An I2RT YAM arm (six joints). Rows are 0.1 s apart.
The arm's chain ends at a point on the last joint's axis. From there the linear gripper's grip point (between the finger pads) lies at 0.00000 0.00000 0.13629 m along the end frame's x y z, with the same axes.
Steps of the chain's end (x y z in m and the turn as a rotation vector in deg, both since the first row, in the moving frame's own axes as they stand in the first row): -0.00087, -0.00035, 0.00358, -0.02, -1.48, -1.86; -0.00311, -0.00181, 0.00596, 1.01, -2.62, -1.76; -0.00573, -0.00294, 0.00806, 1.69, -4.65, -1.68; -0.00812, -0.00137, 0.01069, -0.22, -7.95, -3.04; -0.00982, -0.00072, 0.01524, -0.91, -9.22, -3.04; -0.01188, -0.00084, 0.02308, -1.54, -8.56, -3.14; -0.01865, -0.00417, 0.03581, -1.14, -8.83, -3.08; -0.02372, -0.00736, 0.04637, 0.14, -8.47, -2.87
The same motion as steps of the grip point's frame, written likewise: -0.00439, -0.00025, 0.00353, -0.02, -1.48, -1.86; -0.00938, -0.00412, 0.00580, 1.01, -2.62, -1.76; -0.01683, -0.00679, 0.00755, 1.69, -4.65, -1.68; -0.02695, -0.00035, 0.00938, -0.22, -7.95, -3.04; -0.03159, 0.00201, 0.01346, -0.91, -9.22, -3.04; -0.03205, 0.00336, 0.02151, -1.54, -8.56, -3.14; -0.03949, -0.00091, 0.03417, -1.14, -8.83, -3.08; -0.04379, -0.00719, 0.04488, 0.14, -8.47, -2.87
